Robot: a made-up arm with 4 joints.
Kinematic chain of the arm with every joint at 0, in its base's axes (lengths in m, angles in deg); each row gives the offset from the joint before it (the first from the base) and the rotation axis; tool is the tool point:
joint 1: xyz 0 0 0.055 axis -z
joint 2: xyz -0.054 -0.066 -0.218 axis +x
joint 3: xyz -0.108 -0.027 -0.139 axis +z
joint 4: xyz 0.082 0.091 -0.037 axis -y
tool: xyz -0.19 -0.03 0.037
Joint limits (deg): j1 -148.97..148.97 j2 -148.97..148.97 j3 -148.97..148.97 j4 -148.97..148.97
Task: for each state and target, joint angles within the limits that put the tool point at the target. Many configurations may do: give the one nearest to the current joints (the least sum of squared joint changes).
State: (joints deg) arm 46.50 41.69 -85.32 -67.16
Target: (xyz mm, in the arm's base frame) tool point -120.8 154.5 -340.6
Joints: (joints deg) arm 89.58 75.21 -110.24 -98.40
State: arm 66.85 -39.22 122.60 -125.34
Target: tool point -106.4 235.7 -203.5
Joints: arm 62.20 -31.92 105.55 -96.20
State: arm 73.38 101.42 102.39 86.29
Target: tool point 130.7 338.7 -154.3
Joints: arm 58.71 97.94 102.69 76.01
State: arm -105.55 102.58 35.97 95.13
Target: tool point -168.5 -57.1 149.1
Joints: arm -74.11 131.23 36.77 112.84
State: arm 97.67 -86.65 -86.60 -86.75
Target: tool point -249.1 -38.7 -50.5
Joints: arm 71.09 -40.10 -73.63 -120.60
